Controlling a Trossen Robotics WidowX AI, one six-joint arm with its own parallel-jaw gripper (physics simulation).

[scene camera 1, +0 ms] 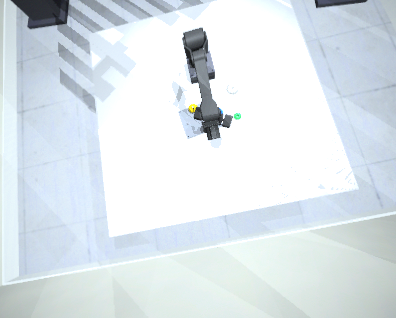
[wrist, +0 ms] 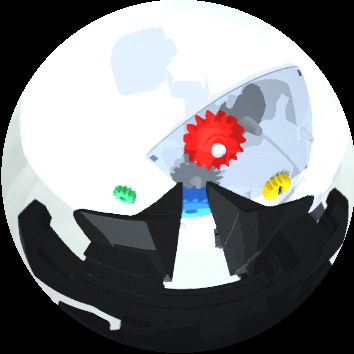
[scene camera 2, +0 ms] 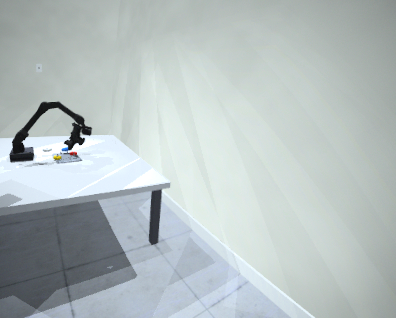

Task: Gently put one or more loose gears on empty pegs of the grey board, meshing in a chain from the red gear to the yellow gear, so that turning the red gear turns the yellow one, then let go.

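Pixels of known places: gripper, fingertip midpoint: (wrist: 193, 185) (scene camera 2: 69, 150); arm's base, link origin: (scene camera 2: 18, 151).
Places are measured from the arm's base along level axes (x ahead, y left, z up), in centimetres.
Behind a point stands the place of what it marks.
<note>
My gripper (scene camera 1: 214, 119) {x 33.4, y 8.6, z -2.1 cm} (scene camera 2: 68, 146) {x 33.4, y 8.6, z -2.1 cm} (wrist: 193, 185) {x 33.4, y 8.6, z -2.1 cm} is shut on a blue gear (scene camera 1: 221, 112) {x 30.7, y 12.2, z -1.3 cm} (scene camera 2: 65, 149) {x 30.2, y 7.4, z -1.3 cm} (wrist: 195, 204) {x 32.0, y 8.9, z -1.0 cm}, held low at the near edge of the grey board (scene camera 1: 186, 128) {x 36.8, y -7.6, z -4.8 cm} (scene camera 2: 77, 159) {x 39.2, y -6.3, z -4.8 cm} (wrist: 292, 107) {x 37.3, y -4.2, z -4.8 cm}. A bare peg (wrist: 196, 181) {x 31.9, y 8.7, z -4.0 cm} shows just beyond the blue gear; the gap between them is hard to judge. The red gear (scene camera 2: 73, 154) (wrist: 206, 137) {x 37.0, y 6.3, z -3.3 cm} sits on its peg, beyond that bare peg. The yellow gear (scene camera 1: 193, 108) {x 26.2, y -2.9, z -2.9 cm} (scene camera 2: 57, 157) {x 25.7, y -5.0, z -3.3 cm} (wrist: 276, 187) {x 26.7, y -2.3, z -3.3 cm} is at the board's right in the wrist view. A green gear (scene camera 1: 238, 116) {x 32.3, y 21.6, z -4.7 cm} (wrist: 124, 194) {x 32.8, y 19.9, z -4.0 cm} lies loose off the board.
A white gear (scene camera 1: 232, 89) {x 16.3, y 19.7, z -4.1 cm} (scene camera 2: 47, 150) {x 15.9, y 16.9, z -4.7 cm} lies on the table between the arm's base and the green gear. Two more bare pegs, one beside the red gear (wrist: 251, 125) {x 36.9, y 2.6, z -3.2 cm} and one near the board's far right edge, stand up in the wrist view.
</note>
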